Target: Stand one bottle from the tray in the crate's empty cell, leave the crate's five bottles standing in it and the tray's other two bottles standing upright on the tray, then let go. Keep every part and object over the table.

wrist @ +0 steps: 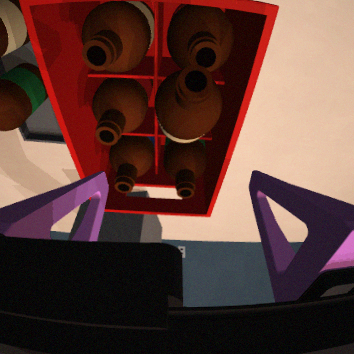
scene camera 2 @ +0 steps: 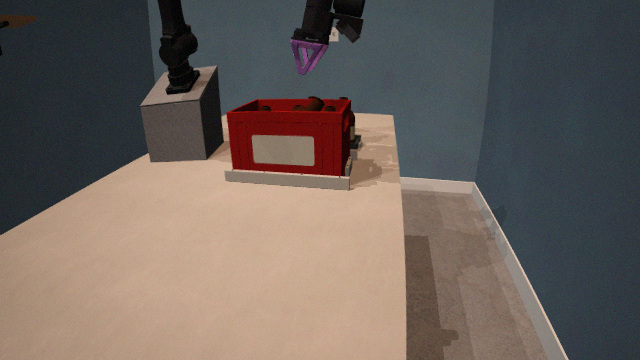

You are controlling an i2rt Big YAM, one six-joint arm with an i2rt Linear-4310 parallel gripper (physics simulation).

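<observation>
The robot's gripper is in sight, in scene camera 2 (scene camera 2: 305, 72) and in the wrist view (wrist: 178, 178) as well.
</observation>
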